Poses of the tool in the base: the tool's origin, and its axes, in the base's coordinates. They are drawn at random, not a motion.
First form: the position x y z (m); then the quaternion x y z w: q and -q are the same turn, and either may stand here.
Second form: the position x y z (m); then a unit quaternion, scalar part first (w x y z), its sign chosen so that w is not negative. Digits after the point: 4 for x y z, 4 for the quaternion.
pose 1, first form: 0.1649, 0.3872, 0.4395, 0.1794, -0.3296, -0.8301, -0.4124
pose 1, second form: 0.1649, 0.3872, 0.4395, 0.4124, -0.1794, 0.3296, 0.8301
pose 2, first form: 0.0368, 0.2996, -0.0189, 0.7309, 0.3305, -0.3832, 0.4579
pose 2, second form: 0.0368, 0.2996, -0.0189, 0.4579, 0.7309, 0.3305, -0.3832
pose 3, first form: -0.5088, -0.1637, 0.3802, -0.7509, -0.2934, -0.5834, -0.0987
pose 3, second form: -0.5088, -0.1637, 0.3802, 0.0987, 0.7509, 0.2934, 0.5834
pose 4, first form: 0.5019, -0.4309, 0.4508, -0.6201, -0.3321, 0.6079, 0.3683
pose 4, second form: 0.5019, -0.4309, 0.4508, 0.3683, -0.6201, -0.3321, 0.6079
